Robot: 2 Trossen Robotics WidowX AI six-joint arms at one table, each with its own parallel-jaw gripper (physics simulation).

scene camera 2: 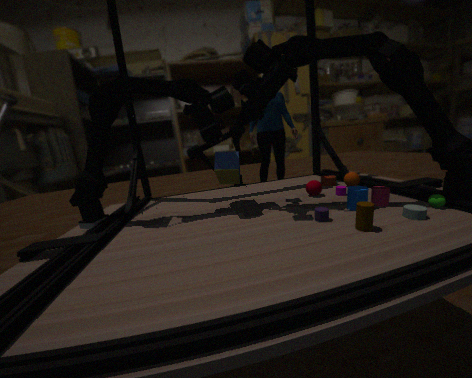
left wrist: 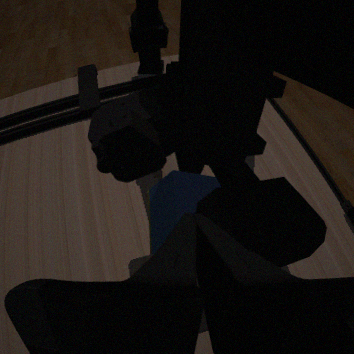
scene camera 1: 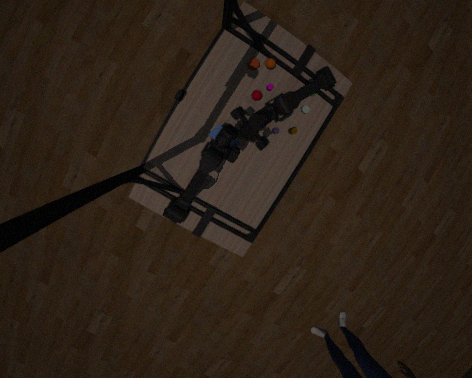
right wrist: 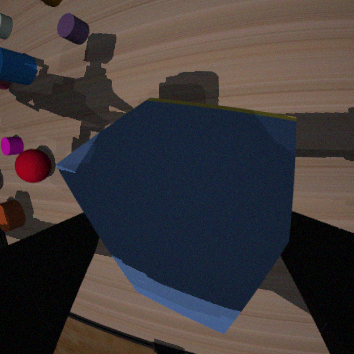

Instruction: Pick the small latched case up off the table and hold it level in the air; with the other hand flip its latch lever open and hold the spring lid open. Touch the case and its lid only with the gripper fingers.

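Pixels of known places: left gripper, fingertip midpoint: (scene camera 2: pixel 234 128) (left wrist: pixel 191 221) (scene camera 1: pixel 237 138); right gripper, fingertip midpoint: (scene camera 2: pixel 228 166) (right wrist: pixel 184 215); left arm's base, link origin: (scene camera 2: pixel 458 194); right arm's base, link origin: (scene camera 2: pixel 94 219) (left wrist: pixel 150 66).
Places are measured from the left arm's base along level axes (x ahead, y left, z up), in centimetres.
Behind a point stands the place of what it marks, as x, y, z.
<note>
The small blue case (scene camera 1: pixel 216 132) {60.5, -21.5, 11.4} (scene camera 2: pixel 227 161) {60.2, -11.3, 13.6} (left wrist: pixel 172 210) {60.0, -12.6, 15.8} (right wrist: pixel 190 190) {61.3, -12.7, 16.0} is in the air above the table, with a thin yellow band along its lower edge in scene camera 2. My right gripper (scene camera 2: pixel 226 167) {60.2, -15.4, 11.7} (right wrist: pixel 184 215) {60.2, -15.4, 11.7} is shut on the case, its dark fingers at two opposite sides. My left gripper (left wrist: pixel 191 221) {57.1, -13.3, 22.7} is shut and empty. In the left wrist view its fingertips overlap the near part of the case; I cannot tell whether they touch it. The latch lever cannot be made out, and the dark picture does not show whether the lid is open.
On the table (scene camera 2: pixel 200 280) {65.0, 18.2, -1.9} stand a red ball (scene camera 1: pixel 256 95) {32.9, -19.1, 3.3} (scene camera 2: pixel 314 188) {32.9, -16.5, 1.3} (right wrist: pixel 33 166) {34.3, -18.6, 2.2}, an orange ball (scene camera 1: pixel 270 63) {15.8, -24.9, 3.5} (scene camera 2: pixel 351 178) {16.2, -22.8, 1.7}, a purple cylinder (scene camera 2: pixel 322 214) {38.8, 2.5, 0.1} (right wrist: pixel 73 28) {39.8, 0.3, 0.7}, a blue cylinder (scene camera 2: pixel 357 198) {27.7, -1.6, 1.6} (right wrist: pixel 17 66) {28.8, -3.9, 1.4}, and a yellow-brown cylinder (scene camera 1: pixel 293 130) {32.4, 7.1, 3.6} (scene camera 2: pixel 364 216) {33.0, 8.9, 1.5}. Dark frame rails edge the table.
</note>
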